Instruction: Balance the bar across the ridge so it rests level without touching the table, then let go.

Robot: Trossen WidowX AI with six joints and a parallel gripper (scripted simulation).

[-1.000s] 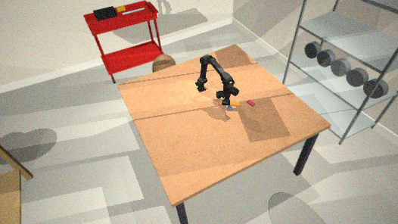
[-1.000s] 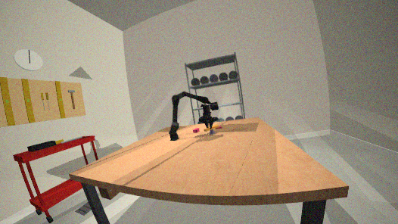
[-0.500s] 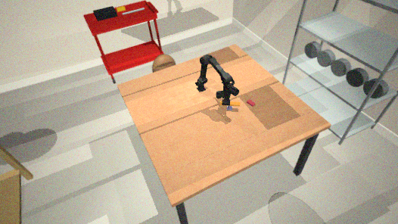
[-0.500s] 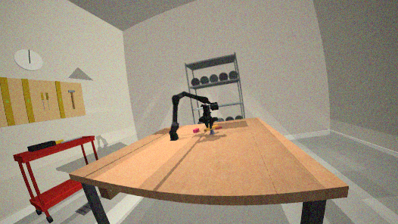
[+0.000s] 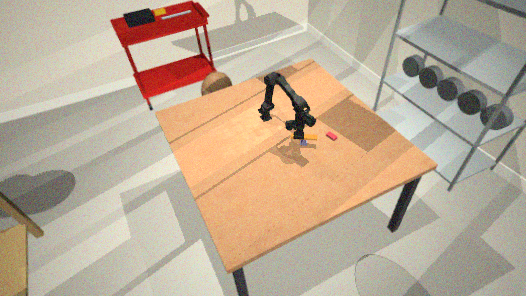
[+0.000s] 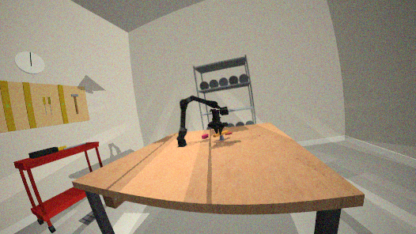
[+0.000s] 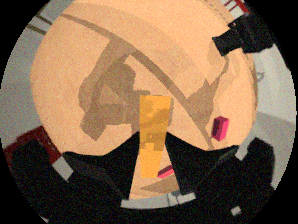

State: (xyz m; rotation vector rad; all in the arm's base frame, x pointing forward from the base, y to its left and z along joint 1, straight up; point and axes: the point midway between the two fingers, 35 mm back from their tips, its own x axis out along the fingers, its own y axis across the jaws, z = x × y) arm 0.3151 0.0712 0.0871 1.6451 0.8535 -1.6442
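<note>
Right now my gripper tip is 2 cm to the right of the bar and 2 cm short of it. The rest, counted from my gripper tip: magenta block: 20 cm to the left, 6 cm ahead, 4 cm below.
</note>
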